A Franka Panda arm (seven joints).
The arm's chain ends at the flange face. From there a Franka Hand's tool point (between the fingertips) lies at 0.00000 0.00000 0.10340 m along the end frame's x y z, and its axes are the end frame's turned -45 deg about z.
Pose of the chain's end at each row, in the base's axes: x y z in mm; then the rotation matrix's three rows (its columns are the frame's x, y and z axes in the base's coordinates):
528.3 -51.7 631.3; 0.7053 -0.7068 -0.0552; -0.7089 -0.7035 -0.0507; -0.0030 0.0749 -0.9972
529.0 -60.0 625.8; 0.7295 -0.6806 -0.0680; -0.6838 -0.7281 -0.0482; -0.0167 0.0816 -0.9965
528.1 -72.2 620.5; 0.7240 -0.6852 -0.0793; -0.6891 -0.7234 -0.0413; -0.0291 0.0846 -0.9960
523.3 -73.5 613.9; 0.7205 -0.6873 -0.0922; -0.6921 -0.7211 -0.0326; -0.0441 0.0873 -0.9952
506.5 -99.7 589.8; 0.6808 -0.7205 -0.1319; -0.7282 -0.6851 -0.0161; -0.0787 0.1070 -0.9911
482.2 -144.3 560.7; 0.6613 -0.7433 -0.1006; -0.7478 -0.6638 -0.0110; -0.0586 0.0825 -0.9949
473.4 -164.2 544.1; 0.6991 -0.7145 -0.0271; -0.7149 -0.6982 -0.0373; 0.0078 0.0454 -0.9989
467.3 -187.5 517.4; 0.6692 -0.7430 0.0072; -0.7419 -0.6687 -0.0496; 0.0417 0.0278 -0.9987
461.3 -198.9 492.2; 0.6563 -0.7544 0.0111; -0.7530 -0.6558 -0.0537; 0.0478 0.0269 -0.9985
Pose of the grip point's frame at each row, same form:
522.6 -56.9 528.2; 0.9985 -0.0011 -0.0552; -0.0038 -0.9987 -0.0507; -0.0551 0.0508 -0.9972
522.0 -65.0 522.8; 0.9971 0.0346 -0.0680; 0.0313 -0.9984 -0.0482; -0.0695 0.0459 -0.9965
519.9 -76.5 517.5; 0.9965 0.0274 -0.0793; 0.0243 -0.9988 -0.0413; -0.0804 0.0392 -0.9960
513.8 -76.9 511.0; 0.9955 0.0235 -0.0922; 0.0205 -0.9993 -0.0326; -0.0929 0.0305 -0.9952
492.9 -101.4 487.3; 0.9909 -0.0281 -0.1319; -0.0305 -0.9994 -0.0161; -0.1313 0.0200 -0.9911
471.8 -145.4 457.8; 0.9932 -0.0580 -0.1006; -0.0594 -0.9982 -0.0110; -0.0998 0.0169 -0.9949
470.6 -168.1 440.8; 0.9996 -0.0109 -0.0271; -0.0118 -0.9992 -0.0373; -0.0266 0.0376 -0.9989
468.0 -192.6 414.1; 0.9986 -0.0522 0.0072; -0.0518 -0.9974 -0.0496; 0.0098 0.0491 -0.9987
462.4 -204.5 389.0; 0.9975 -0.0694 0.0111; -0.0687 -0.9962 -0.0537; 0.0148 0.0528 -0.9985

